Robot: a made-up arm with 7 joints. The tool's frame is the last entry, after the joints.
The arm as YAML. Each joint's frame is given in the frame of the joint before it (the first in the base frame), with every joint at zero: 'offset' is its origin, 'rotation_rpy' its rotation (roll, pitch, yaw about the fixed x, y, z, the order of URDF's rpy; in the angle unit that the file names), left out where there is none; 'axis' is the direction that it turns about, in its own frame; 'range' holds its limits. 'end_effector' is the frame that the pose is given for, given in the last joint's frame.
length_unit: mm
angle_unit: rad
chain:
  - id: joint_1
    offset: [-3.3, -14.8, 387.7]
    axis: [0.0, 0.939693, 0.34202]
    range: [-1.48, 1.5]
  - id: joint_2
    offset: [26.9, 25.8, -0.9]
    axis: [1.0, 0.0, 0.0]
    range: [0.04, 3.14]
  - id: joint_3
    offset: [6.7, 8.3, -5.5]
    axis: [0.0, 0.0, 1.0]
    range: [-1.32, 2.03]
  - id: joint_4
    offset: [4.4, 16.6, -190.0]
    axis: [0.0, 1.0, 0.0]
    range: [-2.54, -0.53]
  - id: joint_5
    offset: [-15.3, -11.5, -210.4]
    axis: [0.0, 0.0, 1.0]
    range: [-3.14, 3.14]
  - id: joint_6
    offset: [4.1, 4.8, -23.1]
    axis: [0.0, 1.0, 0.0]
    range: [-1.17, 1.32]
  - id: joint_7
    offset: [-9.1, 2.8, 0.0]
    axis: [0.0, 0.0, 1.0]
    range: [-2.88, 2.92]
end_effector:
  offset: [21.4, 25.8, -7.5]
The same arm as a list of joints. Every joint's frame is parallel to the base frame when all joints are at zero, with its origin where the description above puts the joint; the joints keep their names.
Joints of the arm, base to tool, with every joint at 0 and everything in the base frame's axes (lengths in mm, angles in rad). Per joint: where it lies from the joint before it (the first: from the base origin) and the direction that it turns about. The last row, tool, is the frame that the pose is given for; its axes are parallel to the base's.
joint_1: xyz -3.3 -14.8 387.7 axis 0 0.9397 0.342
joint_2: xyz 26.9 25.8 -0.9 axis 1 0 0
joint_3: xyz 6.7 8.3 -5.5 axis 0 0 1
joint_4: xyz 4.4 16.6 -190 axis 0 1 0
joint_5: xyz -15.3 -11.5 -210.4 axis 0 0 1
joint_6: xyz 4.1 4.8 -23.1 axis 0 1 0
joint_7: xyz -9.1 2.8 0 axis 0 0 1
tool: xyz 21.4 25.8 -7.5
Joint limits (rad, base to tool): -1.48..1.5 0.04..3.14 -1.32..2.03 -2.54..-0.53 -3.14..3.14 -1.17..1.32 -2.88..2.92

